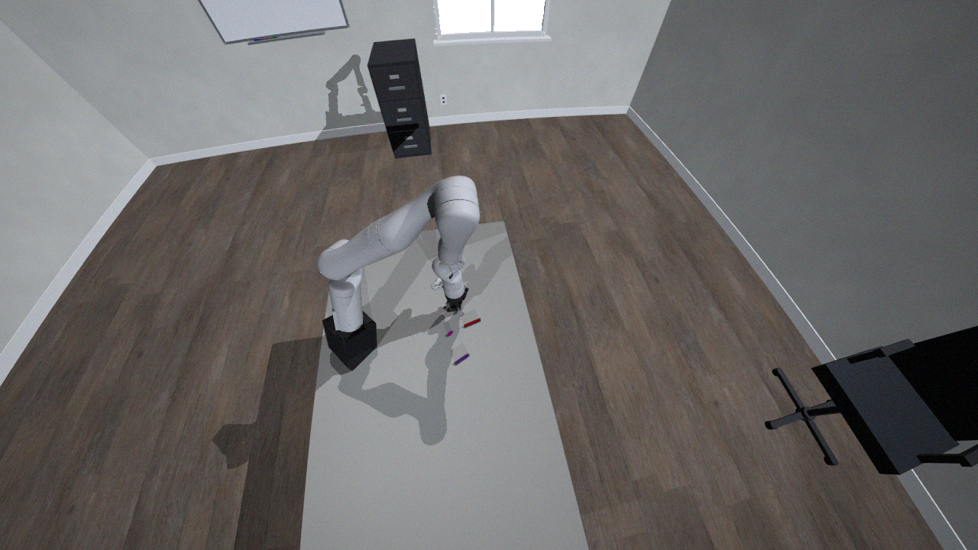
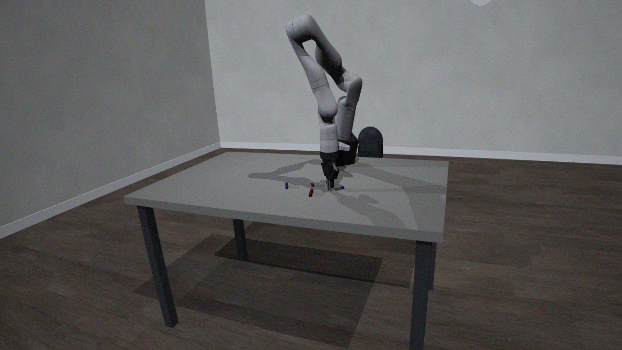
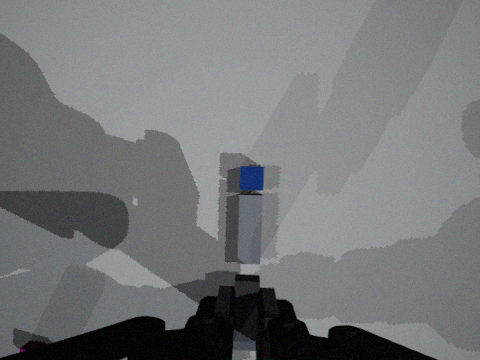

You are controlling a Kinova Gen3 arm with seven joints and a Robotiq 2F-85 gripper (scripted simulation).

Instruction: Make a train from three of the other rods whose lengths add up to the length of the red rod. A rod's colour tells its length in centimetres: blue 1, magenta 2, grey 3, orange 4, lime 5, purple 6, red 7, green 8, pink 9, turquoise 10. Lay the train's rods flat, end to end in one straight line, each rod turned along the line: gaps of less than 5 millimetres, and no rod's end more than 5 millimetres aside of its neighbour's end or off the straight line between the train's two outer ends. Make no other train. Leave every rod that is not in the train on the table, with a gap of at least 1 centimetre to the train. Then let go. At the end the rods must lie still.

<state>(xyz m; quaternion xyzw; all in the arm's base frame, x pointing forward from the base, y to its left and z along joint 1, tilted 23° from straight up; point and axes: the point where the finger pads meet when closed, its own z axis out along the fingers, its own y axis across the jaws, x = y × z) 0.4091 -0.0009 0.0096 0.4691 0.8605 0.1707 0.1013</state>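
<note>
My gripper is now 10 mm above the grey rod. Round my hand: red rod (40 mm ahead, 80 mm to the right, 30 mm below); then magenta rod (60 mm behind, 90 mm to the right, 30 mm below); then blue rod (30 mm behind, 50 mm to the left, 30 mm below).
</note>
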